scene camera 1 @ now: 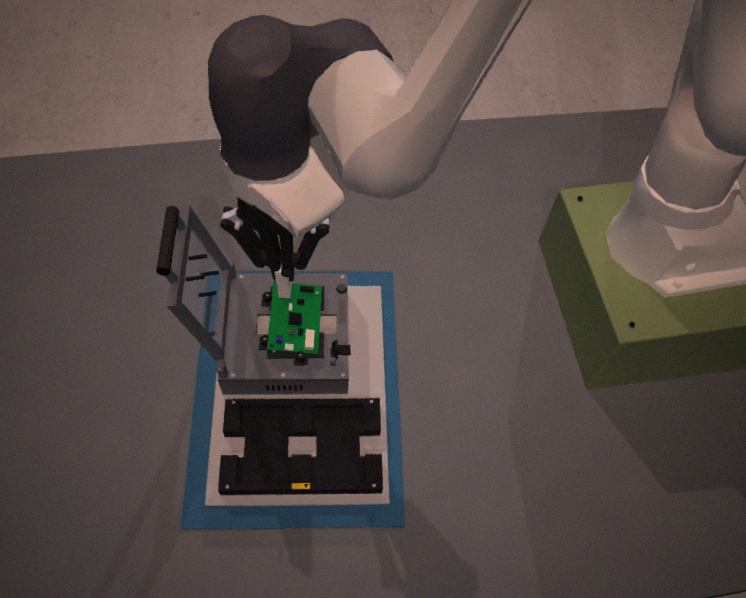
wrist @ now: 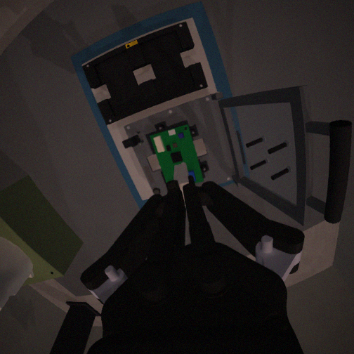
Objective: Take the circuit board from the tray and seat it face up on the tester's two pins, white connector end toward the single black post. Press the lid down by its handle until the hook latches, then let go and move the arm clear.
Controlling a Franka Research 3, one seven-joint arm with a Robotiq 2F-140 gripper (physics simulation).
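The green circuit board (scene camera 1: 296, 320) (wrist: 175, 154) lies face up on the grey tester (scene camera 1: 246, 356) (wrist: 211, 119). Its white connector (scene camera 1: 309, 338) (wrist: 159, 144) is at the end nearest the tray. My gripper (scene camera 1: 283, 275) (wrist: 182, 182) is shut on nothing. Its tips point down at the far end of the board, and I cannot tell whether they touch it. The lid frame (scene camera 1: 211, 240) (wrist: 298, 154) stands open at the tester's left side, its black handle (scene camera 1: 168, 240) (wrist: 337, 172) up and away from the gripper. The black tray (scene camera 1: 252, 439) (wrist: 119, 77) holds no board.
Tester and tray sit on a white plate over a blue mat (scene camera 1: 199, 463) (wrist: 212, 46). A green pedestal (scene camera 1: 608, 309) (wrist: 31, 214) carrying the arm's base stands to the right. The arm's bulk hangs over the back of the tester.
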